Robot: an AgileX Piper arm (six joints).
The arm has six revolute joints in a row. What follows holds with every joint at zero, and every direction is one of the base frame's.
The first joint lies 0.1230 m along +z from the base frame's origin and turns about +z.
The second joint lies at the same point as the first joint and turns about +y.
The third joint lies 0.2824 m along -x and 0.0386 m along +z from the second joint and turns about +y.
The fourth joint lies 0.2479 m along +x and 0.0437 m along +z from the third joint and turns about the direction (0.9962, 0, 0.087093).
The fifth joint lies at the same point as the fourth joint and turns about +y.
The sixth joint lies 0.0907 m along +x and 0.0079 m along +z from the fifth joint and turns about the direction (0.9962, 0, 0.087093).
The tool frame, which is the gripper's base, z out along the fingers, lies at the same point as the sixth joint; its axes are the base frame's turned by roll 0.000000, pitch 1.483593 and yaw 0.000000 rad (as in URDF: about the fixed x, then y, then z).
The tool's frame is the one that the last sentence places.
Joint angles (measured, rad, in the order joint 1, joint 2, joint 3, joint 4, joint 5, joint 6), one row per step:
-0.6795 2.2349 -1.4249 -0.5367 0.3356 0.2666
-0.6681 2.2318 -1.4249 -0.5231 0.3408 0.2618
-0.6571 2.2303 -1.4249 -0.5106 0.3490 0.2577
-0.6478 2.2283 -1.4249 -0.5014 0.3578 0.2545
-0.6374 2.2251 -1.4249 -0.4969 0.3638 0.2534
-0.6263 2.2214 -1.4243 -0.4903 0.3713 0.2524
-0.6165 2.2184 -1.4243 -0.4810 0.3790 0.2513
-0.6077 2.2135 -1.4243 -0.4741 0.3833 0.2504
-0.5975 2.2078 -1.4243 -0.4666 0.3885 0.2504
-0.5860 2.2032 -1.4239 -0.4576 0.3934 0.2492
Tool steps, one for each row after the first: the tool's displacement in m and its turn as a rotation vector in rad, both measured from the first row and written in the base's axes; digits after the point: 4 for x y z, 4 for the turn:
0.0031 0.0043 0.0011 0.0060 -0.0020 0.0045
0.0058 0.0085 0.0013 0.0136 0.0001 0.0076
0.0078 0.0121 0.0018 0.0194 0.0035 0.0103
0.0104 0.0160 0.0030 0.0215 0.0048 0.0165
0.0129 0.0202 0.0042 0.0254 0.0065 0.0215
0.0151 0.0240 0.0051 0.0311 0.0073 0.0234
0.0173 0.0274 0.0071 0.0335 0.0045 0.0271
0.0197 0.0313 0.0094 0.0363 0.0013 0.0307
0.0224 0.0359 0.0111 0.0406 -0.0011 0.0359

